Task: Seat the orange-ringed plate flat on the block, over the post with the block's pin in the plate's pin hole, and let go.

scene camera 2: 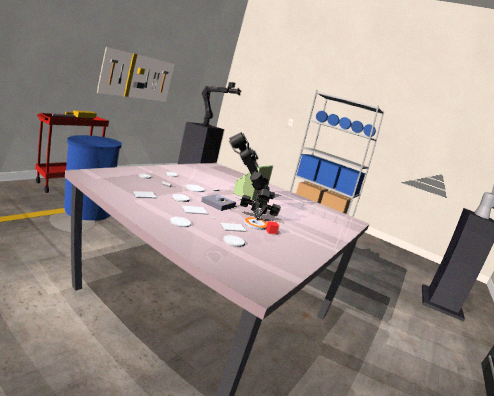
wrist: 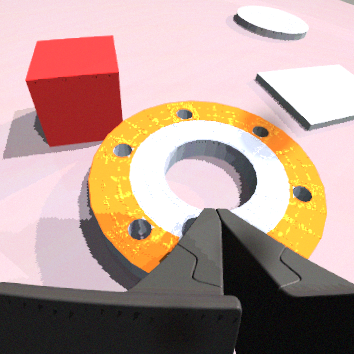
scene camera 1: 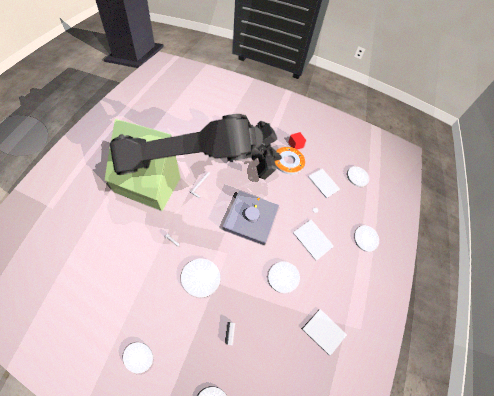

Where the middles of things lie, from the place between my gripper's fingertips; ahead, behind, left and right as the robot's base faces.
Labels:
My hand is 3 cm short of the orange-ringed plate point(wrist: 128, 192), 1 cm to the right of it and 1 cm above it. The rest, counted from my hand: red cube point(wrist: 73, 82) 3 cm ahead, 9 cm to the left.

